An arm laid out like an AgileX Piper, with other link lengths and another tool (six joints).
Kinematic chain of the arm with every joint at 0, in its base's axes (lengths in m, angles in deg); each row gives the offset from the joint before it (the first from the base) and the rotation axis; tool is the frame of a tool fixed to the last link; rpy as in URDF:
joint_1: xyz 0 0 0.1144 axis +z
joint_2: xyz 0 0 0 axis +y
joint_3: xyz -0.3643 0 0.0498 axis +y
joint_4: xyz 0.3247 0 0.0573 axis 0.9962 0 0.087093
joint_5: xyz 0 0 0 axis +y
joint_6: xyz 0.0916 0 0.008 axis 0.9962 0 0.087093
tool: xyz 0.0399 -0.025 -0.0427 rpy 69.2 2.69 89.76
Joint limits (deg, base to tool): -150..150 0..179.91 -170..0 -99.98..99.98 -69.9..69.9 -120..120
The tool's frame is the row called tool.
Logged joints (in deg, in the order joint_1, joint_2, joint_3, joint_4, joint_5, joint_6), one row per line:
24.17 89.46 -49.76 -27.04 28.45 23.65
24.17 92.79 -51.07 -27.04 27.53 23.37
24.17 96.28 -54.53 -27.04 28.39 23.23
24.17 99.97 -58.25 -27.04 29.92 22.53
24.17 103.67 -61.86 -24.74 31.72 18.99
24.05 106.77 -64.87 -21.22 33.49 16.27
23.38 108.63 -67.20 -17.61 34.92 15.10
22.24 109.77 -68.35 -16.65 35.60 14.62
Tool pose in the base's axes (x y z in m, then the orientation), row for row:
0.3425 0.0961 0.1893 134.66 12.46 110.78
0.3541 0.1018 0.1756 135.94 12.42 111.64
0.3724 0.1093 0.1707 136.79 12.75 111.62
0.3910 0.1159 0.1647 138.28 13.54 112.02
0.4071 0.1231 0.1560 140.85 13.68 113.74
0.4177 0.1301 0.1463 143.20 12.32 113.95
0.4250 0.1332 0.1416 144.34 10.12 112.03
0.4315 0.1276 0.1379 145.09 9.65 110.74
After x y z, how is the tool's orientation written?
As angles about the fixed x, y, z axes (roll, pitch, yaw), in degrees.
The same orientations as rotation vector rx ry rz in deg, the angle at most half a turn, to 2 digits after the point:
74.00 118.43 39.31
73.91 119.87 38.49
74.16 120.28 37.38
74.01 121.25 35.42
73.57 123.97 33.45
75.53 125.85 32.28
79.60 125.66 32.30
81.63 125.17 31.48

